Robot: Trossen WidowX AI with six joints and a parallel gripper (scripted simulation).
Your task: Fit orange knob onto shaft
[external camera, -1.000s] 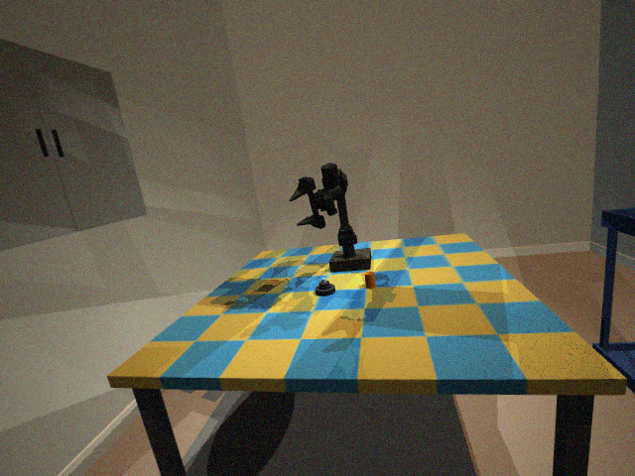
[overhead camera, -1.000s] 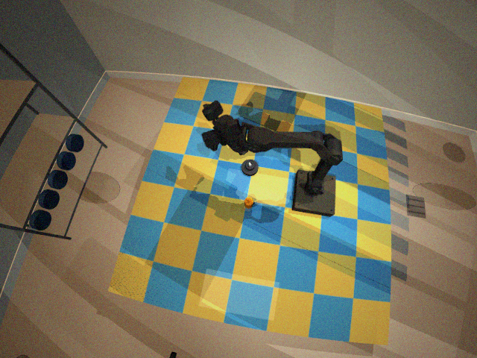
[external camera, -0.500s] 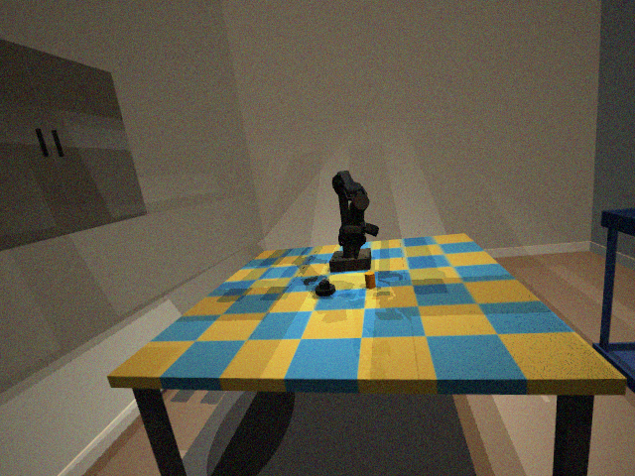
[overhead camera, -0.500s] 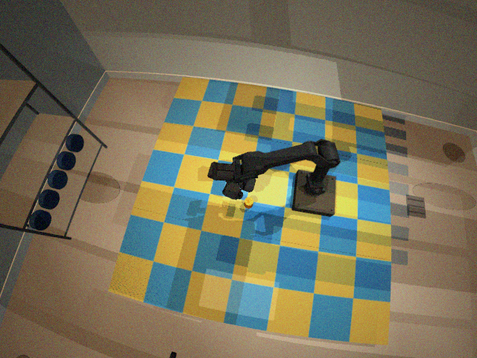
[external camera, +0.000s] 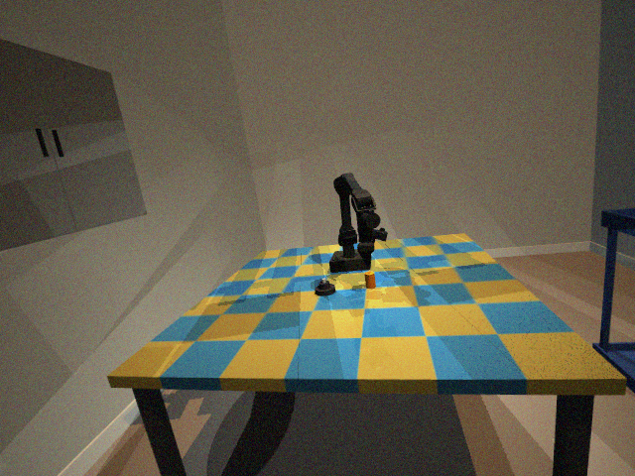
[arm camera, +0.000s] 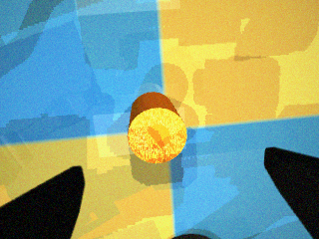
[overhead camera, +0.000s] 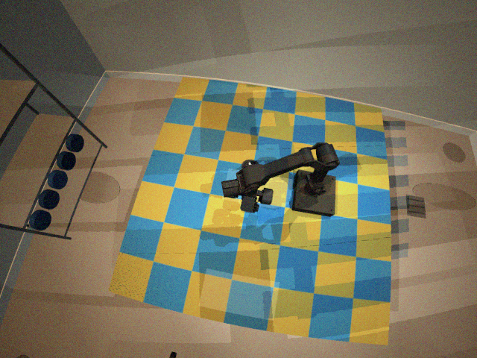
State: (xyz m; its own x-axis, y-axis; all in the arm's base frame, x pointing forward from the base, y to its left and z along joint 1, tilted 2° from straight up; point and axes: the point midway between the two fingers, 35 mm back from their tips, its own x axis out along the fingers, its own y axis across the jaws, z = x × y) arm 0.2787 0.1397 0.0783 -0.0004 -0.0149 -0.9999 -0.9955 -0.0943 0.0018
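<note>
The orange knob lies 6 cm below my gripper tip. Also, from my gripper tip: dark round pedestal: 4 cm ahead, 19 cm to the right, 8 cm below.
</note>
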